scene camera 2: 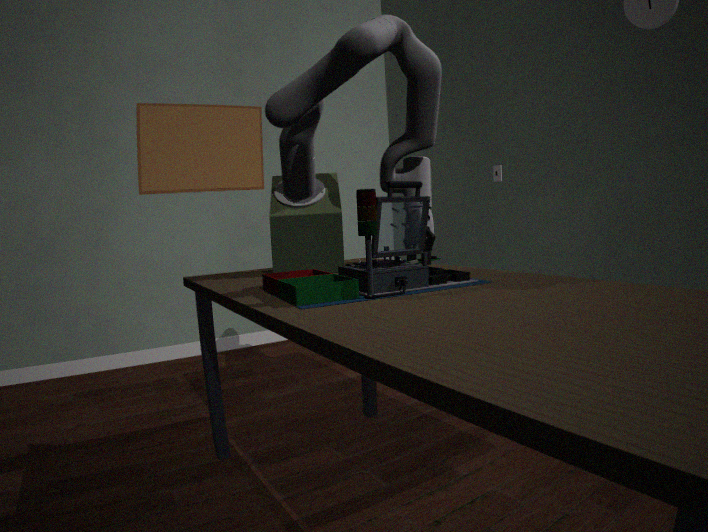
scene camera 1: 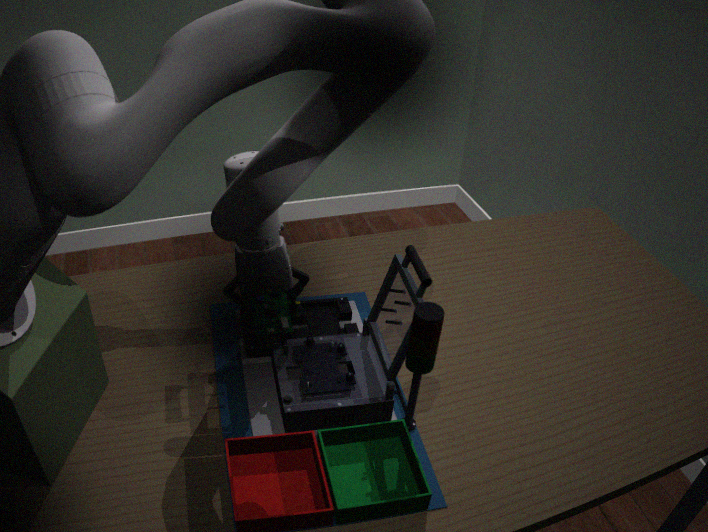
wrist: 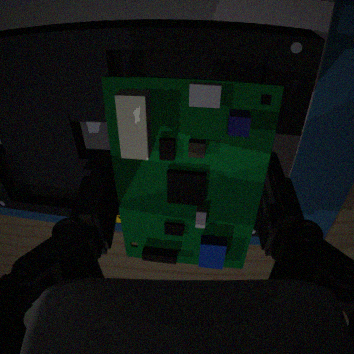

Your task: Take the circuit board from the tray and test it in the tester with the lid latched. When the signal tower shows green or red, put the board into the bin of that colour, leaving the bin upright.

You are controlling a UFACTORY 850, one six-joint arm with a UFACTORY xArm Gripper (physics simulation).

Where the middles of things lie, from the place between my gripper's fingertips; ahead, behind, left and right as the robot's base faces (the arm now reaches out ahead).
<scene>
Now: hand 220 mm to the left of the tester lid (scene camera 1: 389,322), 140 mm below it and 130 mm short of it. Round my hand: green circuit board (wrist: 189,155) (20 mm above); green bin (scene camera 1: 372,470) (390 mm to the right, 20 mm below).
</scene>
